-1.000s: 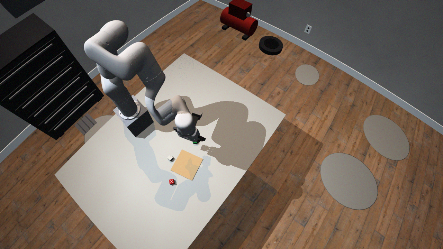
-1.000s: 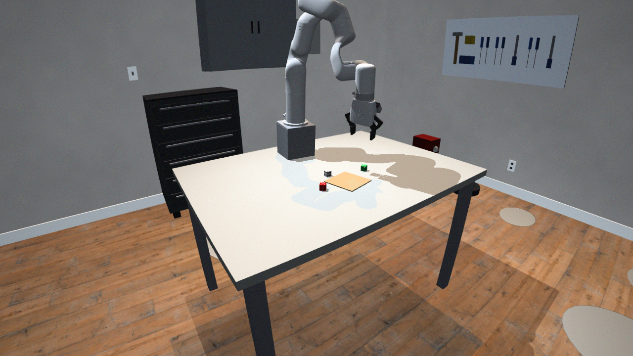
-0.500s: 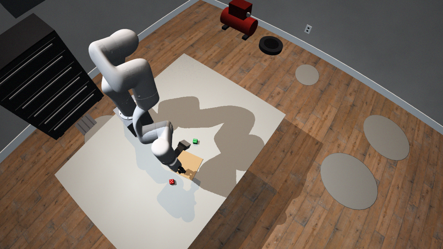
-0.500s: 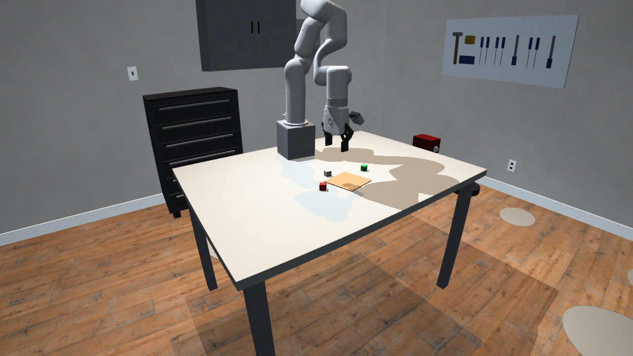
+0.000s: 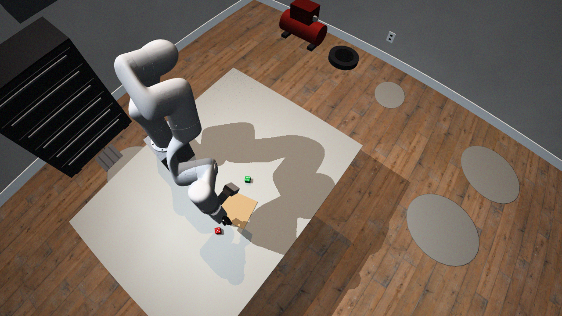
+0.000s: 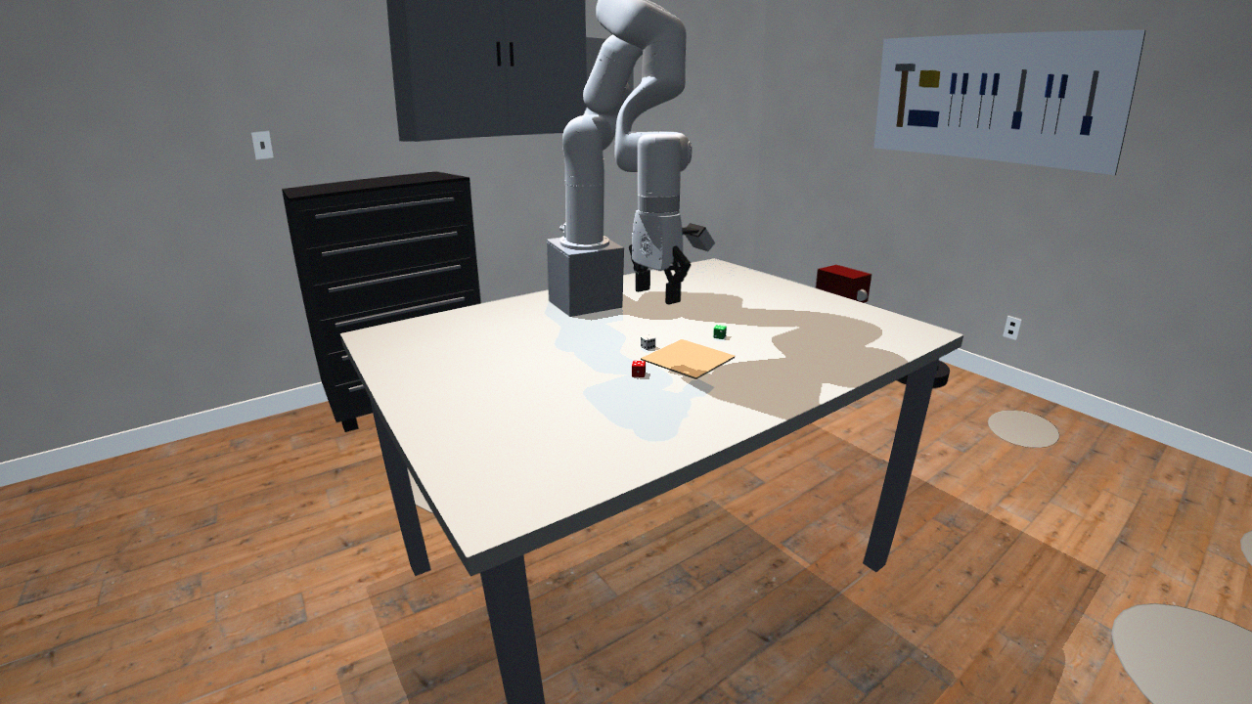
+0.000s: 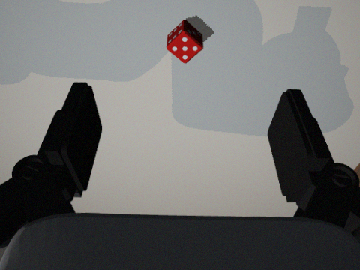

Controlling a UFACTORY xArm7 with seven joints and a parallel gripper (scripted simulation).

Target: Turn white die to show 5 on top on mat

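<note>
The red die lies 150 mm below my hand, 40 mm to the right of it and 10 mm behind it. Round my hand: white die (150 mm below, 90 mm behind, 70 mm to the left); then green die (230 mm to the left, 150 mm below, 10 mm behind); then tan mat (160 mm below, 90 mm to the left, 10 mm ahead).
</note>
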